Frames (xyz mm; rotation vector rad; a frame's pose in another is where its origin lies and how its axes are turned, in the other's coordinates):
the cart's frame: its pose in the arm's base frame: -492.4 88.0 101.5 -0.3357 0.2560 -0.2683
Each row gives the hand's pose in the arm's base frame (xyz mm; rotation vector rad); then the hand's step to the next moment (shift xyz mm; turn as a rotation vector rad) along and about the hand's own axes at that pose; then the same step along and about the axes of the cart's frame.
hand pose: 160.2 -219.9 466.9 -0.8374 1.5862 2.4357
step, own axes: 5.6 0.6 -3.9 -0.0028 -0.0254 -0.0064
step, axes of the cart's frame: -1.1 -3.8 -5.6 0.0159 0.0163 -0.0132
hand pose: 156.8 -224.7 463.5 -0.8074 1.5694 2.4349
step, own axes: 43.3 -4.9 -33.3 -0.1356 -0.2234 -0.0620
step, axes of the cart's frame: -3.6 -23.3 -49.5 0.2147 0.1576 -0.0350
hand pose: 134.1 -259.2 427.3 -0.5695 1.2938 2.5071
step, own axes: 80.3 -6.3 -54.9 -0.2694 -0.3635 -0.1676
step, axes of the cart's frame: -27.6 -21.3 -91.1 0.4232 0.2214 -0.0684
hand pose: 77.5 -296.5 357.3 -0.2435 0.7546 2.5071
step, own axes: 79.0 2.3 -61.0 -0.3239 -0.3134 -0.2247
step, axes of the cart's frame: -47.1 9.3 -87.5 0.4725 0.1464 -0.0948
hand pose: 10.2 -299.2 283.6 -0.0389 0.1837 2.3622
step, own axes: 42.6 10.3 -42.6 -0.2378 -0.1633 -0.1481
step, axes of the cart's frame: -32.1 22.1 -47.1 0.3122 0.0481 -0.0732
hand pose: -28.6 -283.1 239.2 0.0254 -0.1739 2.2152
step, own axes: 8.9 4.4 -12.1 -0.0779 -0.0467 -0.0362
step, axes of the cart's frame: -7.2 7.9 -11.4 0.0962 0.0052 -0.0169
